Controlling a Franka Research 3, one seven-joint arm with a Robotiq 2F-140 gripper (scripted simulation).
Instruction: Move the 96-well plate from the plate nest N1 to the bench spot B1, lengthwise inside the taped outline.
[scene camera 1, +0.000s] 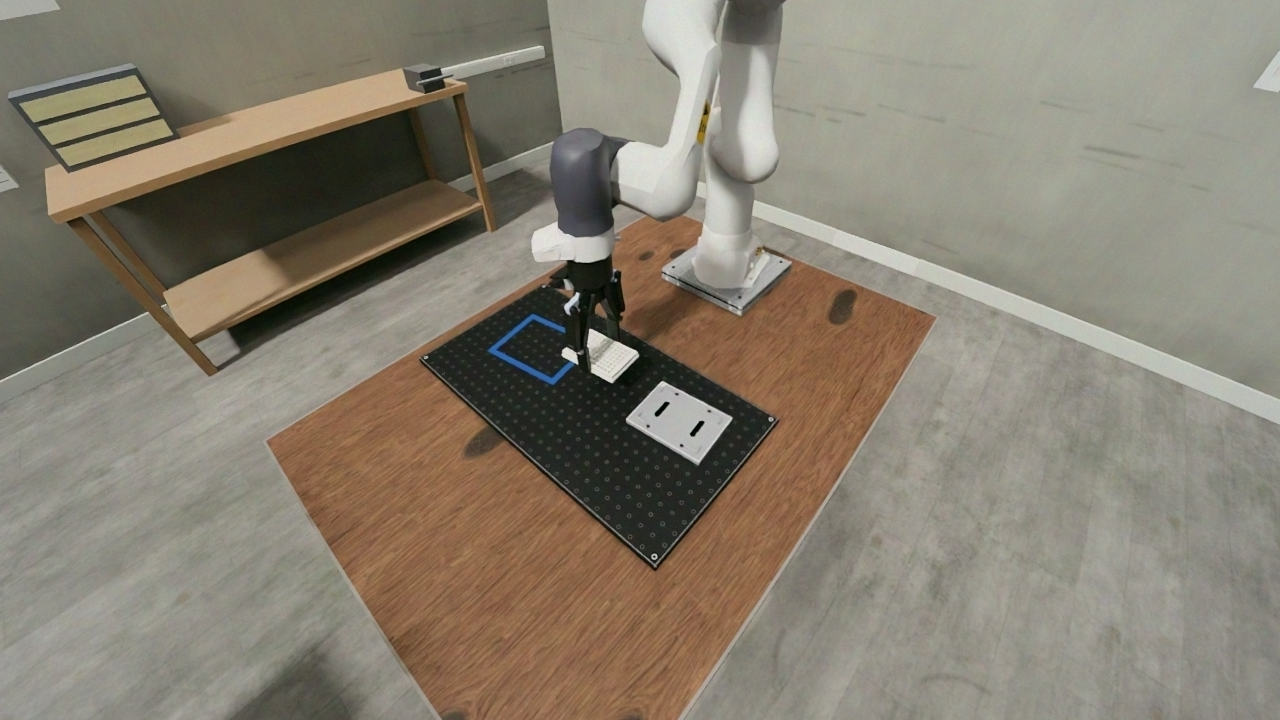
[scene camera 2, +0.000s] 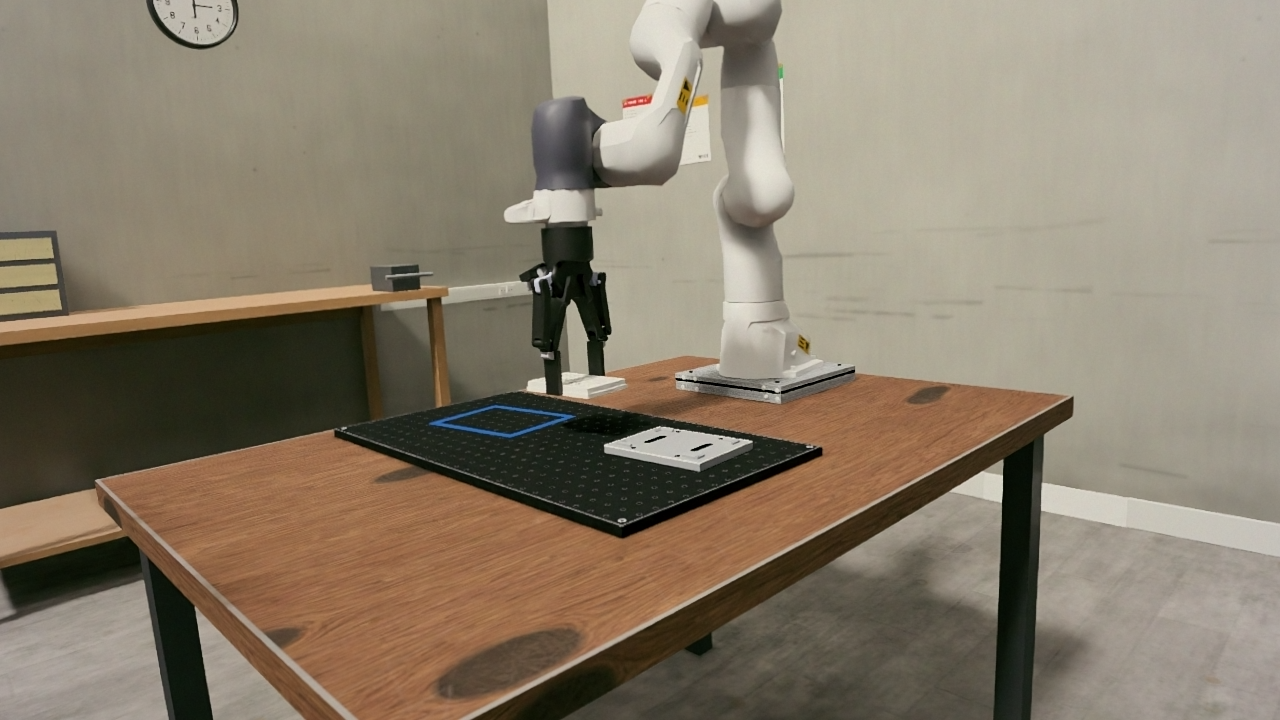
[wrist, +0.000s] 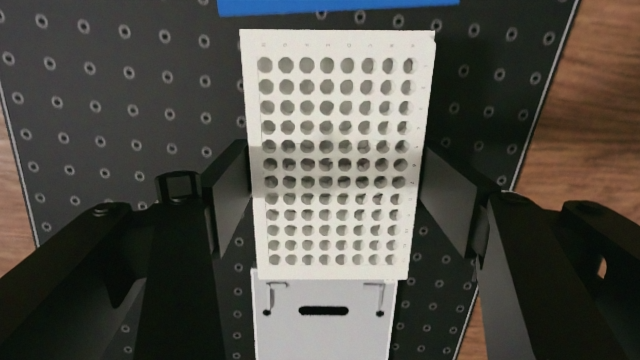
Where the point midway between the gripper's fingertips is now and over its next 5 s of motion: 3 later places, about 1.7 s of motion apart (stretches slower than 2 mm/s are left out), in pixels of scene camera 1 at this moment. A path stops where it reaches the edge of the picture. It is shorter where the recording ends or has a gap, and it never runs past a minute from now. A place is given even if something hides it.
My gripper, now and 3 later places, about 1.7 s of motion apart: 599, 355; 547, 330; 540, 337; 540, 343
